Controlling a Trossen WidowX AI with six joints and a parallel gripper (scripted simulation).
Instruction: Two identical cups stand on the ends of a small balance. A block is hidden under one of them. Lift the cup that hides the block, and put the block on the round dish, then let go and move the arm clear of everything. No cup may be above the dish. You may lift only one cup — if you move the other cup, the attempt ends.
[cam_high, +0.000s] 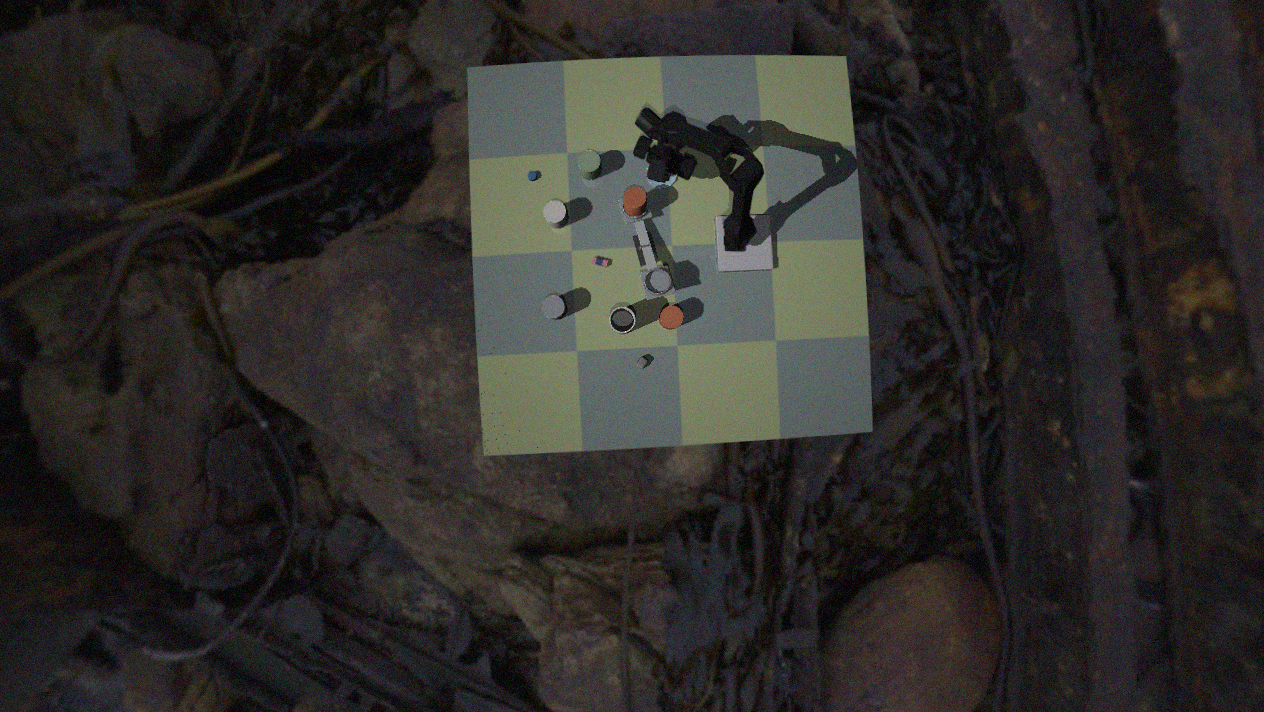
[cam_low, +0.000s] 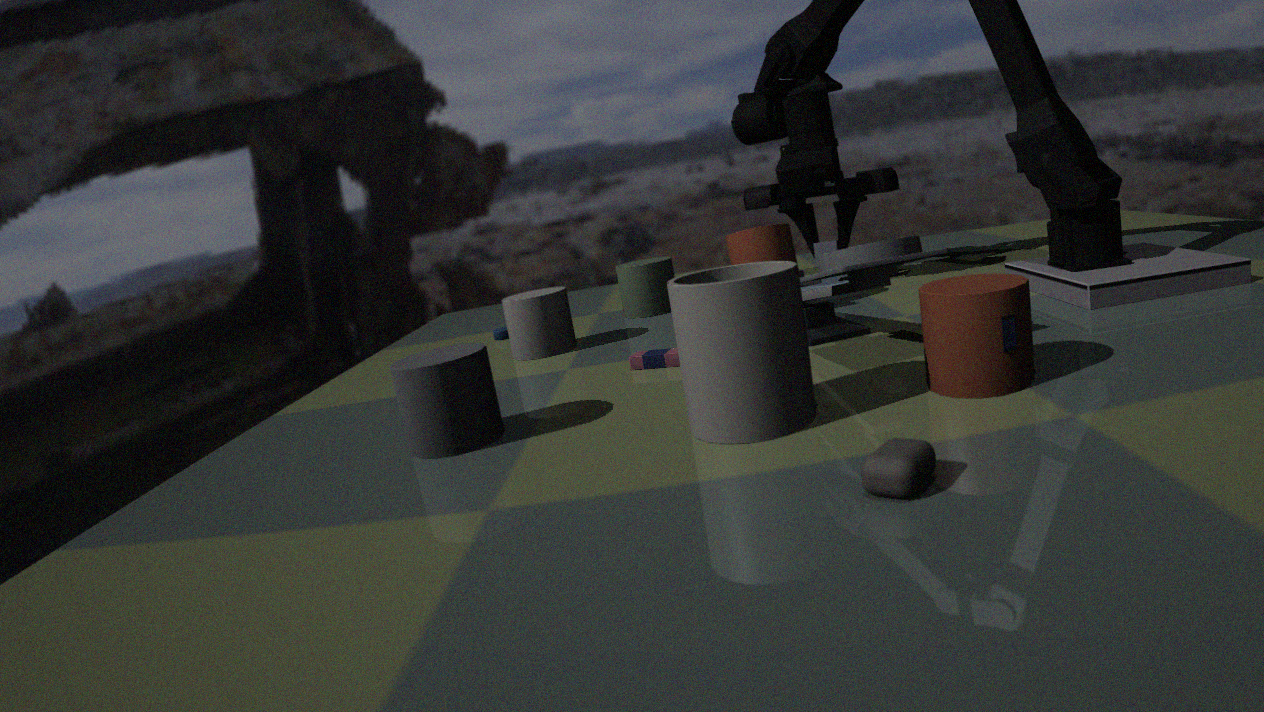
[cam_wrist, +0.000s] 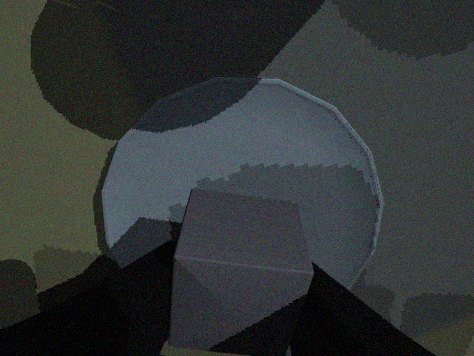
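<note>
The grey block is 10 mm above my gripper tip. Also, from my gripper tip: pale blue round dish 30 mm below; then small balance 60 mm ahead, 250 mm to the left; then pink-blue eraser 200 mm ahead, 290 mm to the left, 30 mm below.
</note>
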